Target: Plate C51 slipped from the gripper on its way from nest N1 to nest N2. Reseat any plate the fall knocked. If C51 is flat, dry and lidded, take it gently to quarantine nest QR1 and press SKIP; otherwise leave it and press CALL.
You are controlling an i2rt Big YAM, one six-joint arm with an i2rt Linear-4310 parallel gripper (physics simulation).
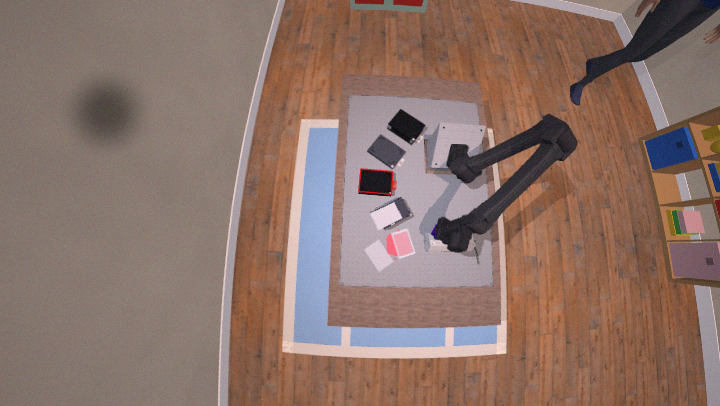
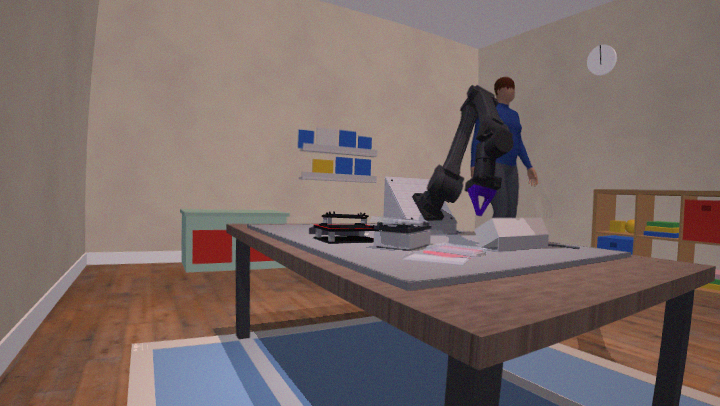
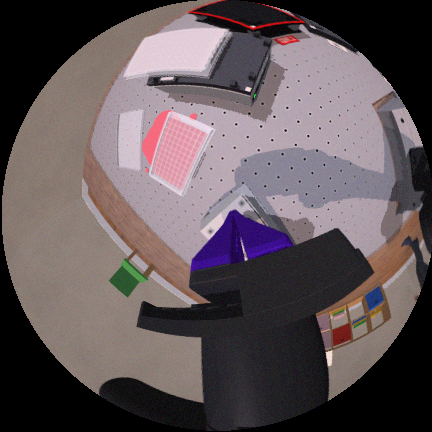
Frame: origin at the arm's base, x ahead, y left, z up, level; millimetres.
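Where they show: gripper, fingertip midpoint: [image 1: 432, 234] [image 2: 478, 215] [image 3: 233, 214]; arm's base, link origin: [image 1: 456, 155] [image 2: 427, 207].
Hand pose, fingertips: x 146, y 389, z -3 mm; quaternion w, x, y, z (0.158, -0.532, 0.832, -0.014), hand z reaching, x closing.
Note:
Each offset is from my fingertips to the top centre of the thing. "*": to the spot under its first point.
A plate with a pink grid {117 mm ahead, 41 mm left, 73 mm down} [image 1: 402, 243] [image 3: 182, 152], seemingly C51, lies on the mat beside and partly over a pink puddle {174 mm ahead, 74 mm left, 86 mm down} [image 1: 390, 246] [image 3: 156, 137]. A clear lid {234 mm ahead, 101 mm left, 79 mm down} [image 1: 378, 255] [image 3: 131, 140] lies apart from it, on the puddle's far side. A whitish plate {207 mm ahead, 84 mm right, 6 mm down} [image 1: 387, 215] [image 3: 180, 50] sits shifted on a dark grey nest {* 124 mm ahead, 133 mm right, 32 mm down} [image 1: 403, 206] [image 3: 245, 60] and overhangs its edge. The red-rimmed nest {255 mm ahead, 258 mm right, 41 mm down} [image 1: 376, 182] [image 3: 245, 15] holds no visible plate. My gripper [image 1: 434, 232] [image 2: 479, 214] [image 3: 233, 214] is shut and empty, over the white button box {105 mm back, 34 mm left, 3 mm down} [image 1: 432, 246] [image 2: 519, 234] [image 3: 212, 227]; its fingers hide the buttons.
A black nest {91 mm ahead, 577 mm right, 25 mm down} [image 1: 406, 126] and a dark grey nest {199 mm ahead, 434 mm right, 61 mm down} [image 1: 385, 151] stand beyond the red-rimmed one. A slanted white board [image 1: 448, 133] [image 2: 400, 196] stands beside the arm's base. A person [image 1: 625, 55] [image 2: 509, 131] stands behind the table.

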